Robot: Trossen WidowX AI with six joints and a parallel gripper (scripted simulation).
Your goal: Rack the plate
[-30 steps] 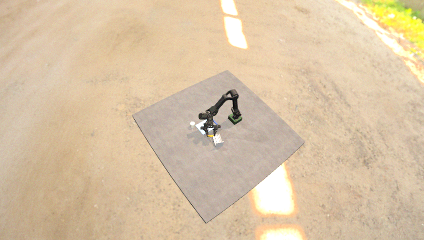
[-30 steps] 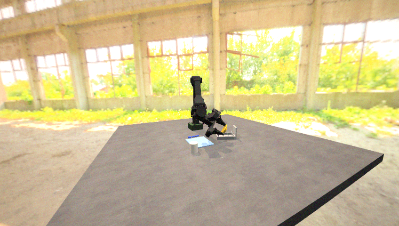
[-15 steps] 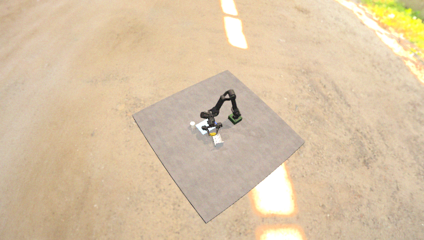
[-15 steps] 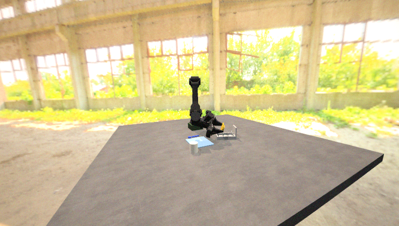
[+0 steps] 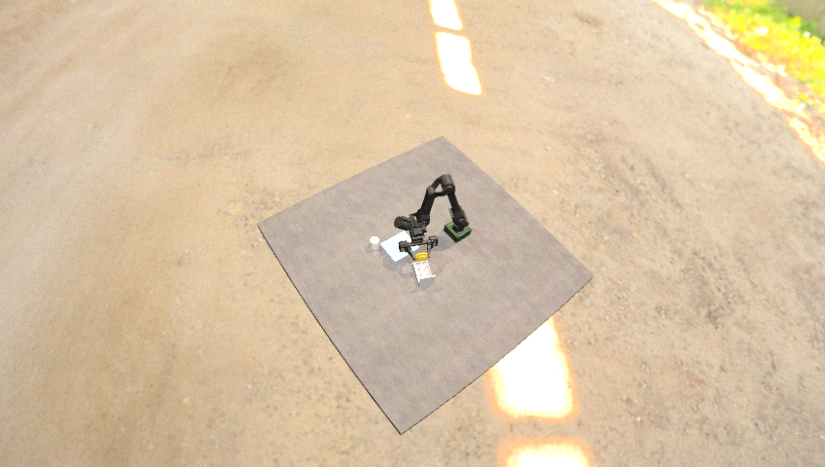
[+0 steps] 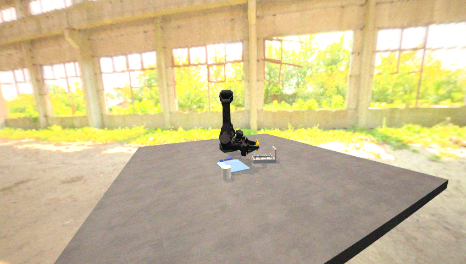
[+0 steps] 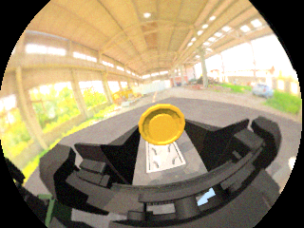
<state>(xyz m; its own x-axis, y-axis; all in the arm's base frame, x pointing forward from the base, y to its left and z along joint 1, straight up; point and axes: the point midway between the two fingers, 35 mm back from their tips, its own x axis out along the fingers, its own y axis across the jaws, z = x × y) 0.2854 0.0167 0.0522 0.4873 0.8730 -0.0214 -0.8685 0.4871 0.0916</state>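
Right now the grey dish rack is 1 cm ahead of my gripper tip, 3 cm to the left of it and 7 cm below it. Round my gripper tip: white cup (9 cm ahead, 24 cm to the right, 7 cm below); then yellow plate (1 cm to the right); then light blue mat (1 cm behind, 16 cm to the right, 9 cm below).
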